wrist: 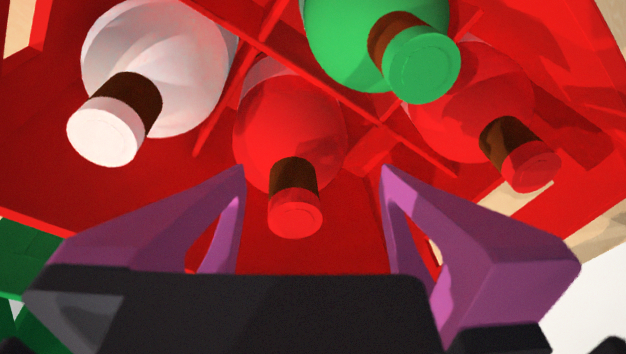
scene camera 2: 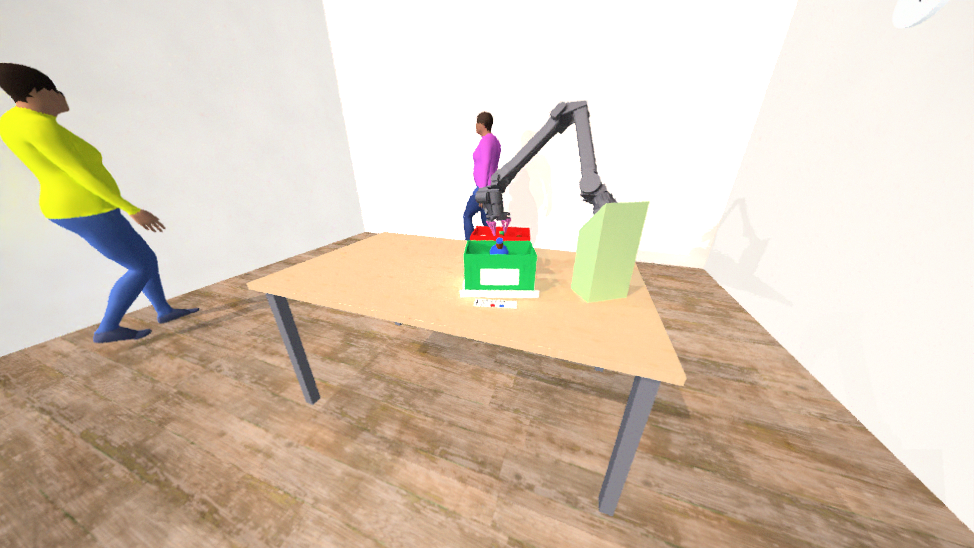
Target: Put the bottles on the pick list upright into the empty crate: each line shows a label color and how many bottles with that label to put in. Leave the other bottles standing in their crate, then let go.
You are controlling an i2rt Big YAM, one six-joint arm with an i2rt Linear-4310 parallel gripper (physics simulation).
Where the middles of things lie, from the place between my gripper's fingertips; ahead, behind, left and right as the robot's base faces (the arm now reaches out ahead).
Now: hand 80 mm above the green bottle [wrist: 411,55], 60 mm to the left of it and 10 mm short of it. From my hand the other things lie so: white bottle [wrist: 157,76] (80 mm below, 70 mm ahead, 40 mm to the left).
